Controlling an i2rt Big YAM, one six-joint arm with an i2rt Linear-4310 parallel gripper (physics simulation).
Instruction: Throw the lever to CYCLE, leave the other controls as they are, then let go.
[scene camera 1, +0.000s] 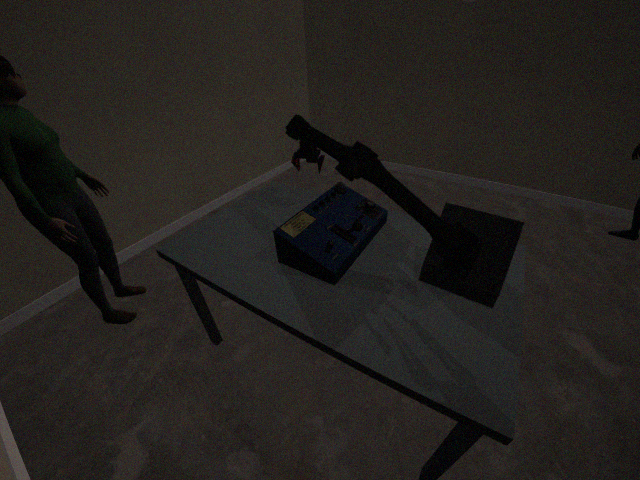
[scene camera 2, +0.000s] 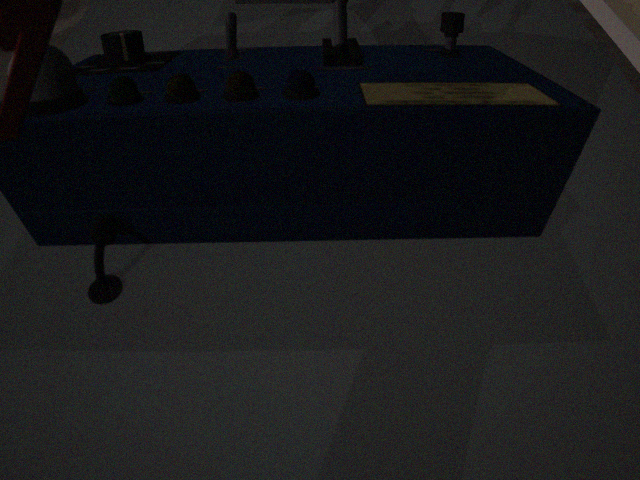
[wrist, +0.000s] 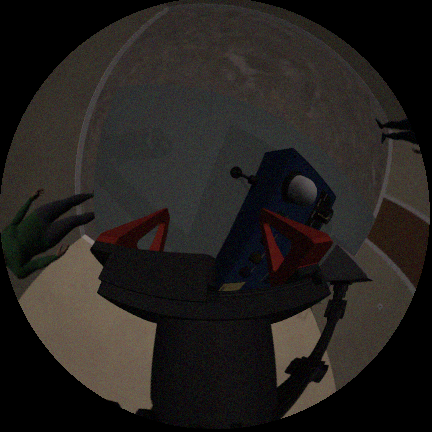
Observation:
In view: my gripper (wrist: 213, 212) and a rotary selector (scene camera 2: 122, 48).

